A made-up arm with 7 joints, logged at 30 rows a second.
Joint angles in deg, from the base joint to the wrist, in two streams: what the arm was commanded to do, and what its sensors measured. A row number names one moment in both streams.
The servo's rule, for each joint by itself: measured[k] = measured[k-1] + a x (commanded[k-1-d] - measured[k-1]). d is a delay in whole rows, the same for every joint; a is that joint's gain. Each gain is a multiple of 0.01, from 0.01 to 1. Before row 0 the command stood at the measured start. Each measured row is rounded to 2 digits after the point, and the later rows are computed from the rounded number. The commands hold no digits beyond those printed.
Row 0, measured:
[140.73, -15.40, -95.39, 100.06, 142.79, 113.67, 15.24]
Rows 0 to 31, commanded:
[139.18, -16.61, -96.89, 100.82, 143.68, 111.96, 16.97]
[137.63, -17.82, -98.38, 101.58, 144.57, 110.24, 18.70]
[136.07, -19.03, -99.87, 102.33, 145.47, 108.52, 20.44]
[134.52, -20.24, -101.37, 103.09, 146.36, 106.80, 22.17]
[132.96, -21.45, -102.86, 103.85, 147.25, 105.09, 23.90]
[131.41, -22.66, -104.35, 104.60, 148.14, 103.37, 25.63]
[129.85, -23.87, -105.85, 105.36, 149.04, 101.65, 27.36]
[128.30, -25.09, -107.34, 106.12, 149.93, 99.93, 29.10]
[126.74, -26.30, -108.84, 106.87, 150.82, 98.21, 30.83]
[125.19, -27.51, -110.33, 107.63, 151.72, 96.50, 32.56]
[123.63, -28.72, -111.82, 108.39, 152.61, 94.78, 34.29]
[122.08, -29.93, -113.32, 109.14, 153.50, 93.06, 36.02]
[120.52, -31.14, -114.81, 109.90, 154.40, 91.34, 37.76]
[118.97, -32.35, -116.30, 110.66, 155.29, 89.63, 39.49]
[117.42, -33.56, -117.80, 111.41, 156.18, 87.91, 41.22]
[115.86, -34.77, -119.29, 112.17, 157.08, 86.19, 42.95]
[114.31, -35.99, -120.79, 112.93, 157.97, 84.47, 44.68]
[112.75, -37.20, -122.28, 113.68, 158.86, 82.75, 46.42]
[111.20, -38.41, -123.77, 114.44, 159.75, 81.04, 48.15]
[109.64, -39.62, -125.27, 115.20, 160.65, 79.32, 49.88]
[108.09, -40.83, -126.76, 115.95, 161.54, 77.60, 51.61]
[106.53, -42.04, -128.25, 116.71, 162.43, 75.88, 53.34]
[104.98, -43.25, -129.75, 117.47, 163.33, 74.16, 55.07]
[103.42, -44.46, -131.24, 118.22, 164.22, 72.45, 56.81]
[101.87, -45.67, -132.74, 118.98, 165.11, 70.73, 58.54]
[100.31, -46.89, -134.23, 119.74, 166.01, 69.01, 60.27]
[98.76, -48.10, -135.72, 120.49, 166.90, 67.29, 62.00]
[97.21, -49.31, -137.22, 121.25, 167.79, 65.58, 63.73]
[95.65, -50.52, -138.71, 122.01, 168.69, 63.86, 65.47]
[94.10, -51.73, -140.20, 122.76, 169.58, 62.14, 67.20]
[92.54, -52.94, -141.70, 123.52, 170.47, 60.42, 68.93]
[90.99, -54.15, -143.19, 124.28, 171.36, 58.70, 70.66]
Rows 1 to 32, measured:
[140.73, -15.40, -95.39, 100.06, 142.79, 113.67, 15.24]
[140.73, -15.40, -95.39, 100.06, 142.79, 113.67, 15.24]
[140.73, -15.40, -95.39, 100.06, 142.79, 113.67, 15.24]
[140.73, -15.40, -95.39, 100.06, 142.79, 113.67, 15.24]
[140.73, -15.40, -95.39, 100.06, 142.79, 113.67, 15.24]
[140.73, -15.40, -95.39, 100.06, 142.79, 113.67, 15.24]
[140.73, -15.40, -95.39, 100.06, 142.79, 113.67, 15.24]
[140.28, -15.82, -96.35, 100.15, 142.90, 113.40, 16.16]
[139.51, -16.52, -97.65, 100.32, 143.10, 112.89, 17.51]
[138.51, -17.40, -99.07, 100.56, 143.38, 112.19, 19.06]
[137.35, -18.39, -100.54, 100.86, 143.74, 111.33, 20.71]
[136.08, -19.46, -102.02, 101.22, 144.16, 110.33, 22.40]
[134.73, -20.58, -103.51, 101.63, 144.64, 109.22, 24.11]
[133.31, -21.73, -105.01, 102.08, 145.17, 108.01, 25.83]
[131.86, -22.91, -106.50, 102.56, 145.74, 106.72, 27.56]
[130.38, -24.10, -108.00, 103.08, 146.35, 105.36, 29.29]
[128.87, -25.29, -109.49, 103.63, 146.99, 103.94, 31.02]
[127.35, -26.49, -110.98, 104.20, 147.66, 102.47, 32.75]
[125.82, -27.69, -112.48, 104.79, 148.36, 100.96, 34.48]
[124.28, -28.90, -113.97, 105.40, 149.08, 99.42, 36.22]
[122.74, -30.11, -115.46, 106.03, 149.83, 97.85, 37.95]
[121.20, -31.32, -116.96, 106.68, 150.59, 96.26, 39.68]
[119.65, -32.53, -118.45, 107.34, 151.37, 94.65, 41.41]
[118.10, -33.74, -119.95, 108.01, 152.16, 93.02, 43.14]
[116.55, -34.95, -121.44, 108.69, 152.96, 91.38, 44.88]
[115.00, -36.16, -122.93, 109.38, 153.77, 89.73, 46.61]
[113.45, -37.37, -124.43, 110.08, 154.60, 88.06, 48.34]
[111.90, -38.58, -125.92, 110.78, 155.43, 86.39, 50.07]
[110.34, -39.79, -127.41, 111.49, 156.27, 84.71, 51.80]
[108.79, -41.00, -128.91, 112.21, 157.12, 83.02, 53.53]
[107.23, -42.21, -130.40, 112.93, 157.97, 81.33, 55.27]
[105.68, -43.42, -131.90, 113.66, 158.83, 79.63, 57.00]
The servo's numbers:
d 7
a 0.29 0.35 0.64 0.12 0.12 0.16 0.53

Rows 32 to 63, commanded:
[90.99, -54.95, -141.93, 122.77, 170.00, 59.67, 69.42]
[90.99, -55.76, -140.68, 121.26, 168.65, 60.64, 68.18]
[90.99, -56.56, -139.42, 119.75, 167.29, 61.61, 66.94]
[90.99, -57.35, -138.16, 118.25, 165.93, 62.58, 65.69]
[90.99, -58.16, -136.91, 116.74, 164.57, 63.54, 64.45]
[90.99, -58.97, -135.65, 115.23, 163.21, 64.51, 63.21]
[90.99, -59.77, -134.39, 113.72, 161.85, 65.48, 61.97]
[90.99, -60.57, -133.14, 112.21, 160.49, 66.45, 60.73]
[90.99, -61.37, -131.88, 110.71, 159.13, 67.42, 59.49]
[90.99, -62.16, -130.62, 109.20, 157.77, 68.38, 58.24]
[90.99, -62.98, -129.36, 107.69, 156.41, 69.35, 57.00]
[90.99, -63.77, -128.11, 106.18, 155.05, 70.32, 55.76]
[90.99, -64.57, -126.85, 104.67, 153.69, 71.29, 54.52]
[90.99, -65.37, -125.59, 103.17, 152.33, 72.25, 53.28]
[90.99, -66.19, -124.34, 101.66, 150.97, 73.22, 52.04]
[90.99, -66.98, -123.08, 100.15, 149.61, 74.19, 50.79]
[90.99, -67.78, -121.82, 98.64, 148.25, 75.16, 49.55]
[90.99, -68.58, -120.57, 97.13, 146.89, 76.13, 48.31]
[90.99, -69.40, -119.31, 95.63, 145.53, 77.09, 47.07]
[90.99, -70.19, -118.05, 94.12, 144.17, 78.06, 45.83]
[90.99, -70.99, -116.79, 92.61, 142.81, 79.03, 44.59]
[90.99, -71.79, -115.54, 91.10, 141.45, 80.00, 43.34]
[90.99, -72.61, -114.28, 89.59, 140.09, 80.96, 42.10]
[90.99, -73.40, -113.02, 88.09, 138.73, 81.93, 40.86]
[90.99, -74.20, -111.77, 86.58, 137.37, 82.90, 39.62]
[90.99, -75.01, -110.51, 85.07, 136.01, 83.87, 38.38]
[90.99, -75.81, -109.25, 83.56, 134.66, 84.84, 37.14]
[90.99, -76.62, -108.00, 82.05, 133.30, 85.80, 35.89]
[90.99, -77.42, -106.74, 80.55, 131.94, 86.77, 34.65]
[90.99, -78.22, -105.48, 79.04, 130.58, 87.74, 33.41]
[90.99, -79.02, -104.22, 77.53, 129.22, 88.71, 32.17]
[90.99, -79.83, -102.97, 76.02, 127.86, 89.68, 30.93]
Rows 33 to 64, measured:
[104.12, -44.63, -133.39, 114.39, 159.69, 77.93, 58.73]
[102.57, -45.84, -134.88, 115.12, 160.56, 76.23, 60.46]
[101.02, -47.05, -136.38, 115.86, 161.43, 74.53, 62.19]
[99.46, -48.26, -137.87, 116.60, 162.30, 72.82, 63.93]
[97.91, -49.47, -139.36, 117.34, 163.17, 71.11, 65.66]
[96.35, -50.68, -140.86, 118.08, 164.05, 69.40, 67.39]
[94.80, -51.89, -142.35, 118.82, 164.93, 67.69, 69.12]
[93.70, -52.96, -142.08, 119.29, 165.54, 66.41, 69.28]
[92.91, -53.94, -141.18, 119.53, 165.91, 65.49, 68.70]
[92.35, -54.86, -140.05, 119.56, 166.08, 64.87, 67.77]
[91.96, -55.73, -138.84, 119.40, 166.06, 64.50, 66.67]
[91.68, -56.58, -137.60, 119.08, 165.88, 64.35, 65.49]
[91.48, -57.42, -136.35, 118.62, 165.56, 64.38, 64.28]
[91.34, -58.24, -135.10, 118.03, 165.11, 64.56, 63.06]
[91.24, -59.06, -133.85, 117.33, 164.56, 64.86, 61.83]
[91.17, -59.87, -132.59, 116.54, 163.91, 65.27, 60.59]
[91.12, -60.67, -131.33, 115.66, 163.17, 65.77, 59.34]
[91.08, -61.48, -130.07, 114.70, 162.36, 66.34, 58.10]
[91.05, -62.28, -128.82, 113.68, 161.48, 66.98, 56.86]
[91.03, -63.08, -127.56, 112.60, 160.55, 67.67, 55.62]
[91.02, -63.88, -126.30, 111.47, 159.56, 68.40, 54.38]
[91.01, -64.69, -125.05, 110.29, 158.53, 69.17, 53.14]
[91.00, -65.49, -123.79, 109.07, 157.46, 69.97, 51.89]
[91.00, -66.29, -122.53, 107.82, 156.35, 70.80, 50.65]
[91.00, -67.09, -121.28, 106.54, 155.21, 71.65, 49.41]
[91.00, -67.90, -120.02, 105.23, 154.05, 72.52, 48.17]
[91.00, -68.70, -118.76, 103.90, 152.86, 73.41, 46.93]
[91.00, -69.50, -117.50, 102.55, 151.65, 74.31, 45.69]
[91.00, -70.30, -116.25, 101.18, 150.43, 75.22, 44.44]
[91.00, -71.11, -114.99, 99.79, 149.19, 76.14, 43.20]
[91.00, -71.91, -113.73, 98.39, 147.93, 77.07, 41.96]
[91.00, -72.71, -112.48, 96.97, 146.66, 78.00, 40.72]

